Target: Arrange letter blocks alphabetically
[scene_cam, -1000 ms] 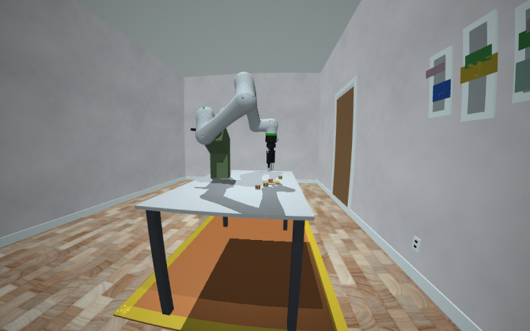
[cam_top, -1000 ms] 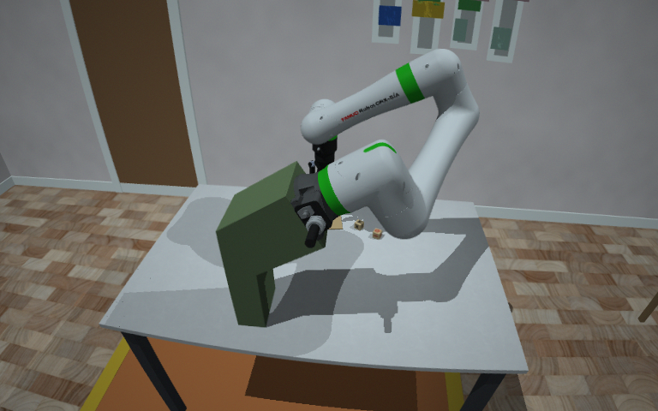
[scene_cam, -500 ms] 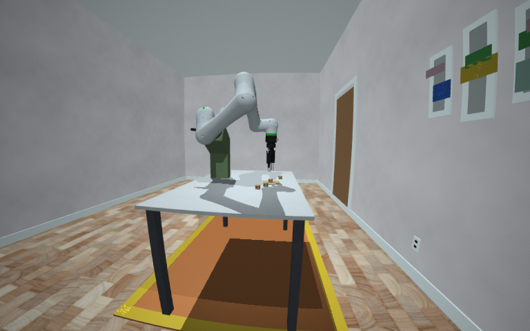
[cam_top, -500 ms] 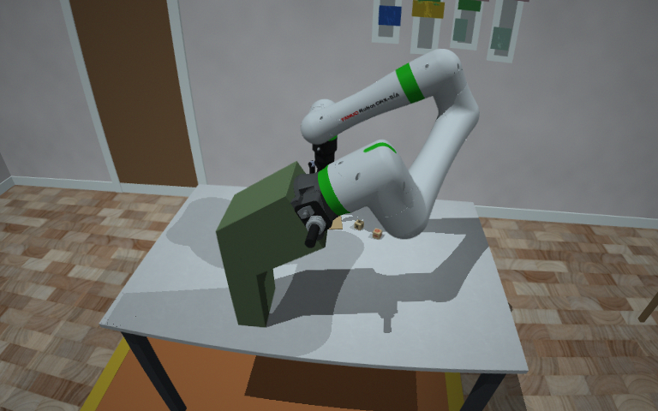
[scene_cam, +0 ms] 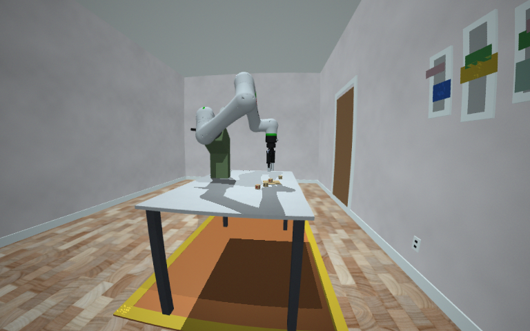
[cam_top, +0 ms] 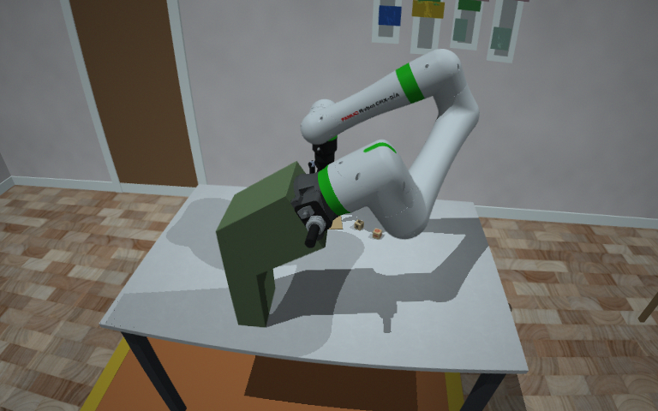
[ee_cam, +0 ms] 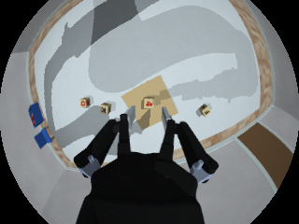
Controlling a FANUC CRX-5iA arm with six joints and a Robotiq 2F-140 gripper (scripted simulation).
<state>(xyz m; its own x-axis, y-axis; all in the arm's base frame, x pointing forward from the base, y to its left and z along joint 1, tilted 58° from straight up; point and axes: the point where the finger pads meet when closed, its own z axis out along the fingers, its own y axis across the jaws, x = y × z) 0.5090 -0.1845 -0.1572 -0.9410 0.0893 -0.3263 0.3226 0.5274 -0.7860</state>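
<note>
The tan mat lies 10 mm ahead of my hand and 130 mm below it.
</note>
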